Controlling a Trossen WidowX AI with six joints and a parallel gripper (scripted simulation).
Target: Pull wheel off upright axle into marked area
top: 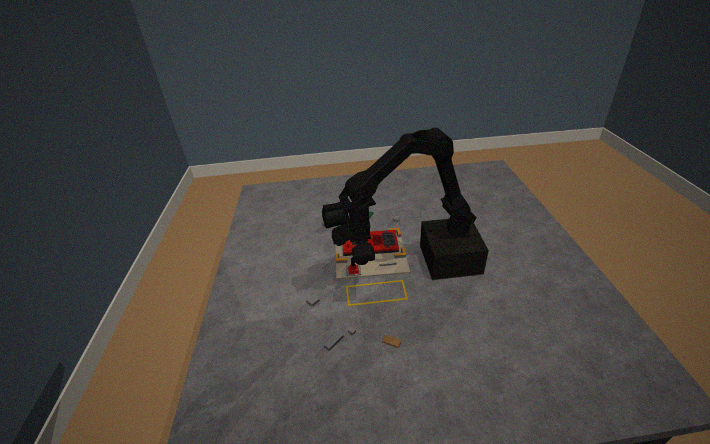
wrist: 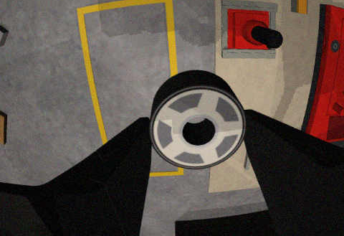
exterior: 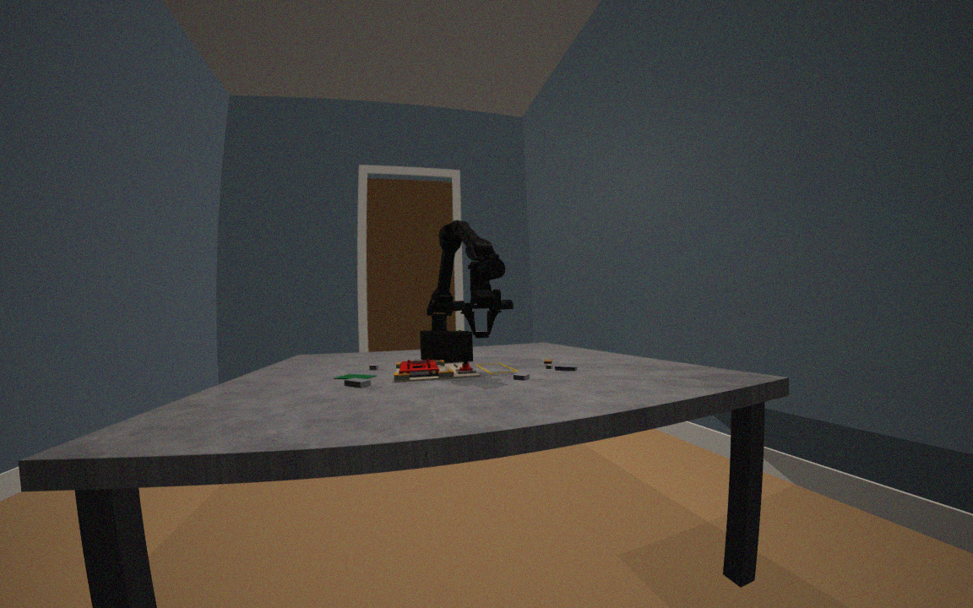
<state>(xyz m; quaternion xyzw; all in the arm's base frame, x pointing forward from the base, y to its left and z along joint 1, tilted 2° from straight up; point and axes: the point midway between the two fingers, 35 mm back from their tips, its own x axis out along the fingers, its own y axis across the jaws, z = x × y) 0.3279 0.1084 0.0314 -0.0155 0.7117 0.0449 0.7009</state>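
Right now my gripper tip is 7 cm above the black axle, 6 cm to the left of it and 3 cm short of it. The rest, counted from my gripper tip: wheel: right at my gripper tip; green tile: 37 cm to the right, 11 cm below; brown tile: 23 cm to the left, 10 cm below, 7 cm behind.
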